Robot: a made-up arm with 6 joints. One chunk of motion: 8 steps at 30 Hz.
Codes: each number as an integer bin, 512 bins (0 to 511) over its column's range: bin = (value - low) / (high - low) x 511, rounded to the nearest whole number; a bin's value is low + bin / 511 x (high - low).
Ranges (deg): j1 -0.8..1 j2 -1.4..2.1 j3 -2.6..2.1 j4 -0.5..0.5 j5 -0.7..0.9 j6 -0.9..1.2
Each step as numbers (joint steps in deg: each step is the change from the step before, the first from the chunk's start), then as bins.
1 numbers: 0.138 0.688 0.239 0.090 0.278 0.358
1 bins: 266 305 309 301 312 306
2 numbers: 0.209 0.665 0.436 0.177 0.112 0.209
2 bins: 286 301 330 346 259 270
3 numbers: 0.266 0.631 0.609 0.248 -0.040 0.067
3 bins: 303 297 349 382 211 235
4 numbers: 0.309 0.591 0.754 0.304 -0.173 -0.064
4 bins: 315 291 365 411 168 203
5 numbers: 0.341 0.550 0.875 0.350 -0.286 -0.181
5 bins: 324 285 378 434 132 175
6 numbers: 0.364 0.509 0.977 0.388 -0.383 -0.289
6 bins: 330 279 389 454 101 149
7 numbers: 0.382 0.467 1.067 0.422 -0.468 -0.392
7 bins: 336 273 399 471 74 124
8 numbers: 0.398 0.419 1.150 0.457 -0.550 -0.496
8 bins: 340 266 408 489 48 98
